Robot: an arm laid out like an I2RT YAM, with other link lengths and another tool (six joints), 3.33 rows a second.
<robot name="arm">
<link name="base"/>
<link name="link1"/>
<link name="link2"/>
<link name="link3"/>
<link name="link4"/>
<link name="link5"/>
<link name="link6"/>
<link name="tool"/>
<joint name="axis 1" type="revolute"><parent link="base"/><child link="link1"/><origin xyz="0 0 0.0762" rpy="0 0 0"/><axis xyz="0 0 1"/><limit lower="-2.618" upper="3.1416"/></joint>
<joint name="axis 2" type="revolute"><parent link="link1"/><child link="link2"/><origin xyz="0.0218 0.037 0.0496" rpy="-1.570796 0 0"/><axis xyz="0 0 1"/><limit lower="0" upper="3.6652"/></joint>
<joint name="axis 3" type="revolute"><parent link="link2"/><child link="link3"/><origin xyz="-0.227 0 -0.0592" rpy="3.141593 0 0"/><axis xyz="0 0 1"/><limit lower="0" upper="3.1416"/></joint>
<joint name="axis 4" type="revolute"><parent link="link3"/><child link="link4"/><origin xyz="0.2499 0.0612 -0.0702" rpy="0 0 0"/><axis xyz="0 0 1"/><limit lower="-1.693" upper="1.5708"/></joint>
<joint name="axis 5" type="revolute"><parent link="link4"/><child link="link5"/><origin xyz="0.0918 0.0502 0.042" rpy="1.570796 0 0"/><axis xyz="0 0 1"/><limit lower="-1.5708" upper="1.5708"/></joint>
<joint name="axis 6" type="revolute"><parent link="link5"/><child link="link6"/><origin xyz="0.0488 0 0.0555" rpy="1.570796 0 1.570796"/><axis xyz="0 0 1"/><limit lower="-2.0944" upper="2.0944"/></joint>
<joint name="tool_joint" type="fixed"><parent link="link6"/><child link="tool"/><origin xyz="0.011 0.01 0.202" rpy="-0.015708 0 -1.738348"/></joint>
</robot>
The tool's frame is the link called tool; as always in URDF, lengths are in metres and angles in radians.
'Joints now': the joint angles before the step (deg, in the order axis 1, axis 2, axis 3, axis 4, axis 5, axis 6). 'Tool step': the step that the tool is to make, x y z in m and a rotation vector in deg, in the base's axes. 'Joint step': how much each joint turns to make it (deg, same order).
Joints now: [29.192 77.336 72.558 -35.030 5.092 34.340]
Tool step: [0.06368 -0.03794 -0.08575 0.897 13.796 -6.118]
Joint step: [-10.946 24.267 15.797 -3.837 -7.883 0.993]
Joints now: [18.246 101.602 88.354 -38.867 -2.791 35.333]
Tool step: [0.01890 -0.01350 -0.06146 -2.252 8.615 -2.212]
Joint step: [-2.160 16.051 13.035 -5.866 -0.295 0.263]
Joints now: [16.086 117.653 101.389 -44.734 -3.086 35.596]
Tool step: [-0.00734 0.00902 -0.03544 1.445 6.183 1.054]
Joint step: [-0.464 7.907 6.329 -3.976 -3.432 -0.001]
